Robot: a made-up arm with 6 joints.
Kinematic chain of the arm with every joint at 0, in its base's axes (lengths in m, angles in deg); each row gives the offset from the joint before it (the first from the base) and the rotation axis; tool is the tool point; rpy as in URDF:
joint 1: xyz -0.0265 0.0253 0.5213 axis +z
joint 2: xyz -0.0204 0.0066 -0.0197 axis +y
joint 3: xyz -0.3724 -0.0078 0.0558 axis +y
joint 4: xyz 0.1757 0.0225 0.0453 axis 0.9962 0 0.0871
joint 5: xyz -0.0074 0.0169 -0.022 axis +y
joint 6: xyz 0.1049 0.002 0.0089 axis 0.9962 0 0.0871
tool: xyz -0.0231 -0.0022 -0.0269 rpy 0 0 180
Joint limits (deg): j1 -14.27..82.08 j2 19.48..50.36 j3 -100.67..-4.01 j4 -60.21..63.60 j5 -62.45..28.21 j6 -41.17..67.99
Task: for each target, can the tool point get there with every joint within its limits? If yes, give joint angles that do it. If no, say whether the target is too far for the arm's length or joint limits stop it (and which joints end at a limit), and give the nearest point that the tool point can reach.
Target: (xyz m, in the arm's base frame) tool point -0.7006 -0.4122 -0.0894
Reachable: no: too far | nearest point -0.1470 -0.0529 0.5856 | short by 0.944 m
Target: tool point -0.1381 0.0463 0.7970
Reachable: yes | joints 0.11 23.56 -25.40 43.93 -52.28 22.02
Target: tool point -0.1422 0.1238 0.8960
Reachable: yes | joints -5.11 31.59 -66.99 35.41 19.19 44.28
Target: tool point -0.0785 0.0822 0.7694
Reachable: yes | joints 52.27 47.65 -30.79 32.02 5.53 41.53
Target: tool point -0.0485 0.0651 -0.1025
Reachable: no: joint limits stop it (at a limit: joint 1, joint 2, joint 3, joint 5) | nearest point -0.1536 0.0810 0.5830 | short by 0.694 m
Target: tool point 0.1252 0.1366 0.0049
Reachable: no: joint limits stop it (at a limit: joint 1, joint 2, joint 3, joint 5) | nearest point -0.1480 0.0955 0.5851 | short by 0.643 m
